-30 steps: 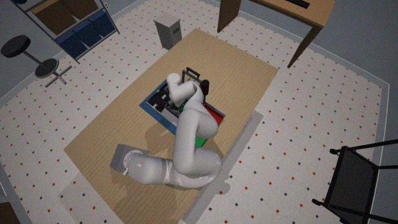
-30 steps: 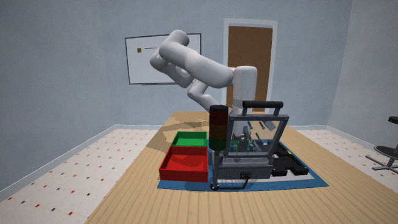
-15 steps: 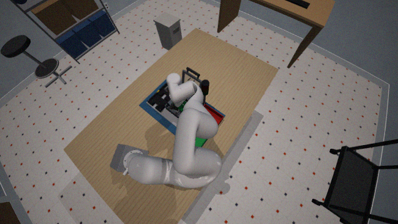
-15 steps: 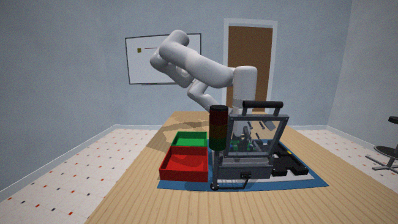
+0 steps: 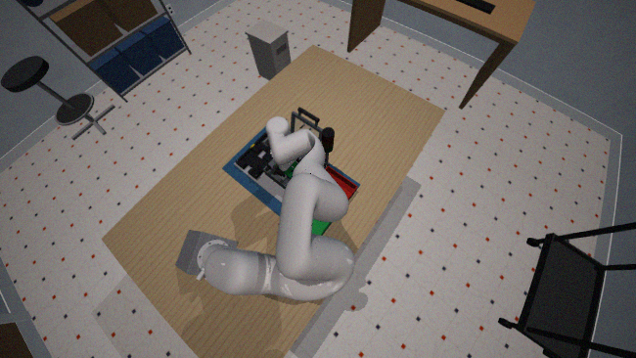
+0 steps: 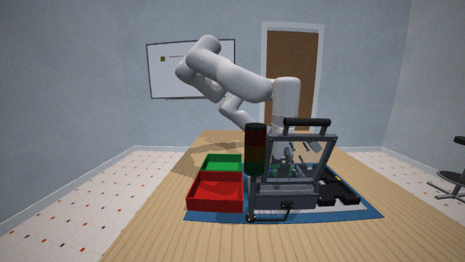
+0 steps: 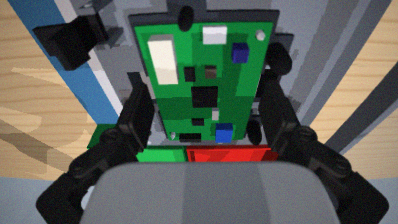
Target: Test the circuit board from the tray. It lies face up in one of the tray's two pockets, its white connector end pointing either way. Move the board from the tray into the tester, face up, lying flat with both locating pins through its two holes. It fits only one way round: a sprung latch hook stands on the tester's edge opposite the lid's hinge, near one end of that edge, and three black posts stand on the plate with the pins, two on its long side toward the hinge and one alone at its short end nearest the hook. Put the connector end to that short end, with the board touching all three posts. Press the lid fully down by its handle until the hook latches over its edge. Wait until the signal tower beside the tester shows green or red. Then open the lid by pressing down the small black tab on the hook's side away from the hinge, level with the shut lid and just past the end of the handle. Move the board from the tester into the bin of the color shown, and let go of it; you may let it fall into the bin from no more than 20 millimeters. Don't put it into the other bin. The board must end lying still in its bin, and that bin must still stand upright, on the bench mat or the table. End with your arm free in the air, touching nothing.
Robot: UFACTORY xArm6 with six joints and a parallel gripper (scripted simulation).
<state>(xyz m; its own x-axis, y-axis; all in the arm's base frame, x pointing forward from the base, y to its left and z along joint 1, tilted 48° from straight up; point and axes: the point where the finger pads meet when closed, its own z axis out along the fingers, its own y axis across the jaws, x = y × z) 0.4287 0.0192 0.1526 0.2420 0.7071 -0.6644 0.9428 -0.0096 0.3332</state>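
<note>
The green circuit board is right at my hand. Round my hand: clear lid: 12 cm ahead, 11 cm above, 3 cm to the right; black latch hook: 7 cm to the left, 5 cm behind, 1 cm above; plate: 1 cm below, 1 cm ahead.
</note>
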